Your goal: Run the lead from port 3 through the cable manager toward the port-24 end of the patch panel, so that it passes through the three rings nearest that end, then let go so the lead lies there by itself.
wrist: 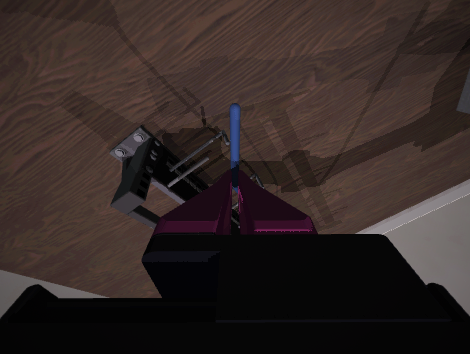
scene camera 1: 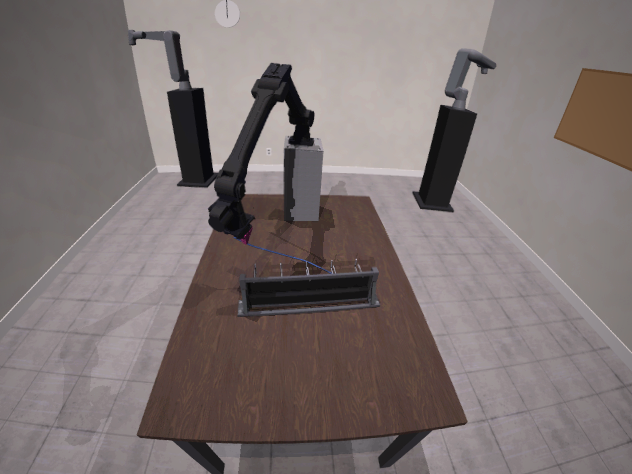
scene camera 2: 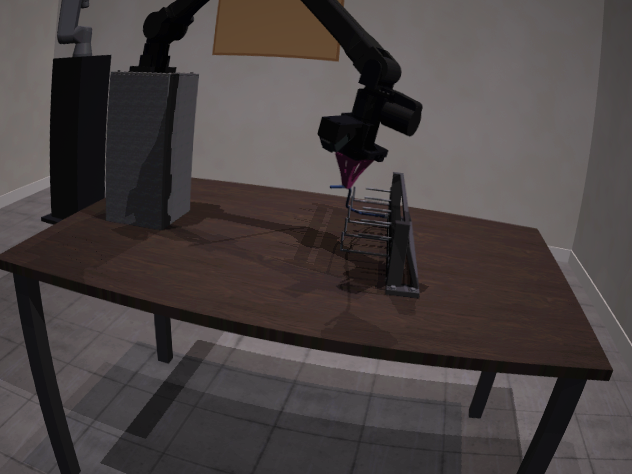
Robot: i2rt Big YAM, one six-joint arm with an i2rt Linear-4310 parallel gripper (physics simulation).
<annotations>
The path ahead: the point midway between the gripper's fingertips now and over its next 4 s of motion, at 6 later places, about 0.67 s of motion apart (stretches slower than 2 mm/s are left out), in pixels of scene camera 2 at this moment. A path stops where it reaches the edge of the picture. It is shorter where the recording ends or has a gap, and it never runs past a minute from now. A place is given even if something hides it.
The gripper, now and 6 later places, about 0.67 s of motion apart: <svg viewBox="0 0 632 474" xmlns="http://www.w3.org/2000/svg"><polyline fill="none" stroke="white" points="346,187 344,189 337,175 289,181 270,200 248,209 281,160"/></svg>
</annotations>
